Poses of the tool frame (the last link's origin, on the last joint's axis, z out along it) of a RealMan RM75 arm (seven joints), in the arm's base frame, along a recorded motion.
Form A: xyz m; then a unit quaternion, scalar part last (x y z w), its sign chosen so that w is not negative.
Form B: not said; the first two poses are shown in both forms.
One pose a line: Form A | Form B
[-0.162 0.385 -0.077 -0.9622 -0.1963 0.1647 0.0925] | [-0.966 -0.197 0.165 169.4 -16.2 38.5 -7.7]
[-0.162 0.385 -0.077 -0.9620 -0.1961 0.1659 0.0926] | [-0.966 -0.197 0.167 169.4 -16.2 38.5 -7.7]
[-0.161 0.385 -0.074 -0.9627 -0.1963 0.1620 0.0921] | [-0.967 -0.197 0.163 169.4 -16.1 38.5 -7.4]
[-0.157 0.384 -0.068 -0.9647 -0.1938 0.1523 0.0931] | [-0.969 -0.195 0.153 169.3 -15.7 38.4 -6.8]
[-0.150 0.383 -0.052 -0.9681 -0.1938 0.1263 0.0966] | [-0.973 -0.195 0.127 168.9 -15.0 38.3 -5.2]
